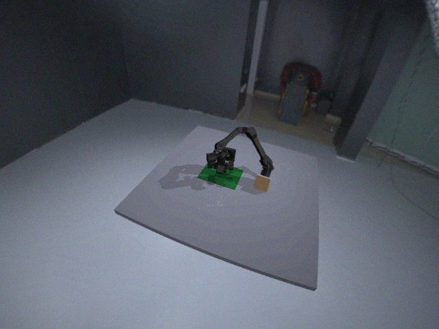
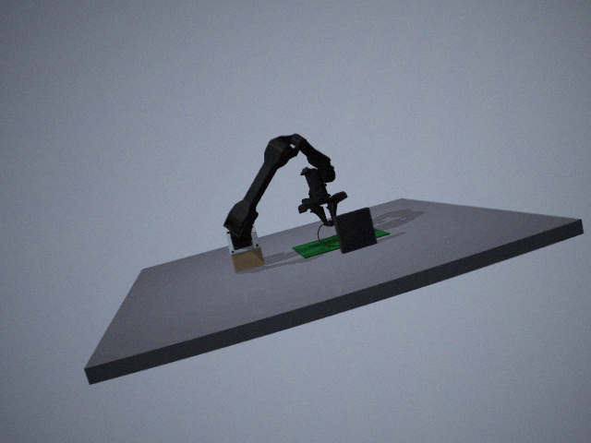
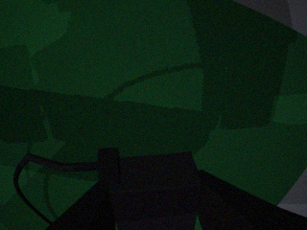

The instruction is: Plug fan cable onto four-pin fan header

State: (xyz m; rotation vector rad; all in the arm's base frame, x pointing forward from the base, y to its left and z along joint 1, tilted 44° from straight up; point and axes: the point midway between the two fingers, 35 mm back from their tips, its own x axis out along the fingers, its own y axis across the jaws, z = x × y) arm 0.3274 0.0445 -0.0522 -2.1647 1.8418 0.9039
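My gripper tip is 70 mm above the green board and 50 mm to the left of it. Also, from my gripper tip: dark square fan 240 mm to the right, 30 mm ahead; fan plug 10 mm to the right.
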